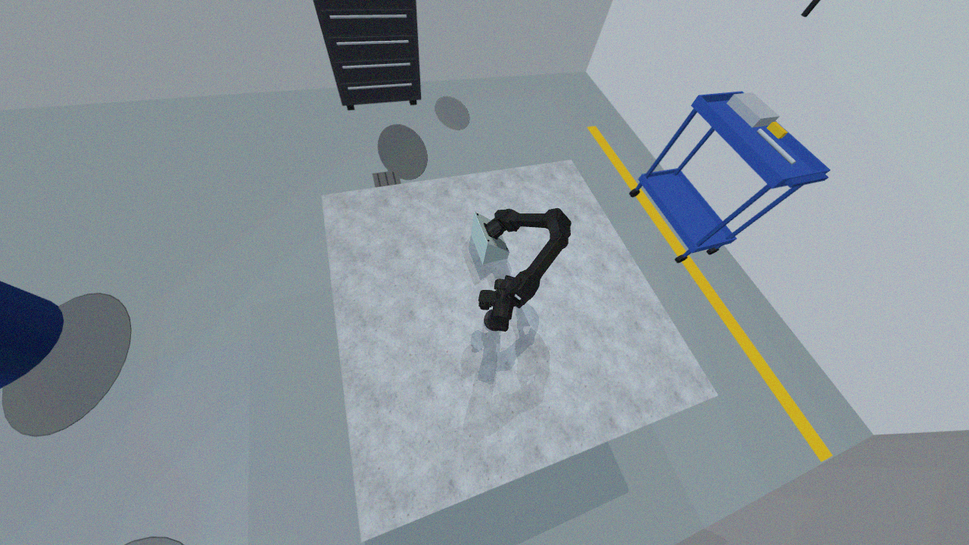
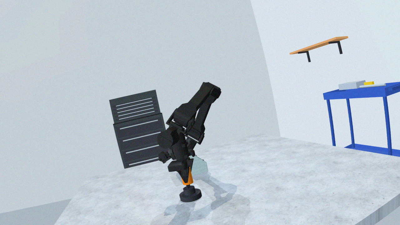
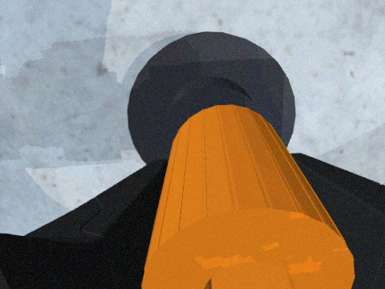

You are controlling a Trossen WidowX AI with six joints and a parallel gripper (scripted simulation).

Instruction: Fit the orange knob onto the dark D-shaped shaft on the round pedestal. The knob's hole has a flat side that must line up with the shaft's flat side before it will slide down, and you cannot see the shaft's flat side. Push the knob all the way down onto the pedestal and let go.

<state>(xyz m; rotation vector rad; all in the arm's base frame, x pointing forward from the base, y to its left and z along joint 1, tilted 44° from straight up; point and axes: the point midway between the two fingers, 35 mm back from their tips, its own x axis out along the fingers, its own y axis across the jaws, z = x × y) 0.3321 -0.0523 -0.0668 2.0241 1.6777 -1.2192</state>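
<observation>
The orange knob lies 2 cm above my gripper tip. From my gripper tip the other things lie so: dark round pedestal: 4 cm below.
</observation>
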